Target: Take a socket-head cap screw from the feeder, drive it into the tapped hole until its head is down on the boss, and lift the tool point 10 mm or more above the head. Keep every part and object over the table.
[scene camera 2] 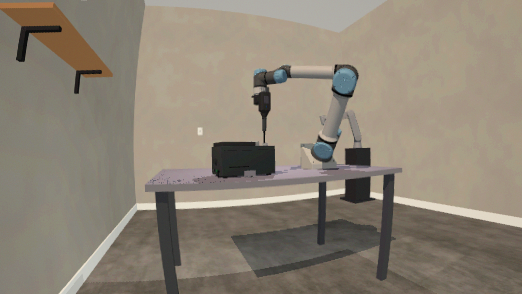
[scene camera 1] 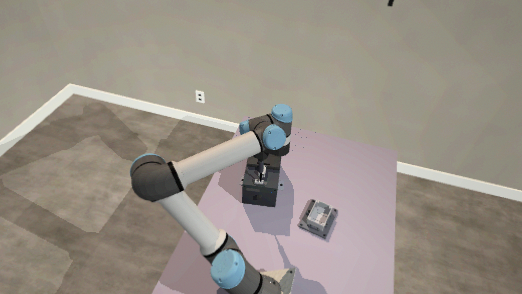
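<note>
The screw feeder [scene camera 1: 259, 196] [scene camera 2: 243, 161] is a black box on the table, with small pale metal parts on its top. My gripper, the powered screwdriver [scene camera 1: 260, 178] [scene camera 2: 264, 143], points straight down, its thin tip at the pale parts on the feeder's top. Whether the tip touches a screw or carries one is too small to tell. A light grey open box-shaped part [scene camera 1: 315, 221] sits on a dark base plate [scene camera 1: 312, 231] to the right of the feeder in scene camera 1. Its bosses and tapped hole are too small to make out. It does not show in scene camera 2.
The pale arm base [scene camera 2: 307, 159] stands on the lilac table [scene camera 1: 355, 180] [scene camera 2: 295, 181]. Small dark specks show near the table's far end in scene camera 1. An orange shelf [scene camera 2: 62, 35] is on the left wall. Another arm stands on a black pedestal [scene camera 2: 357, 187] behind the table.
</note>
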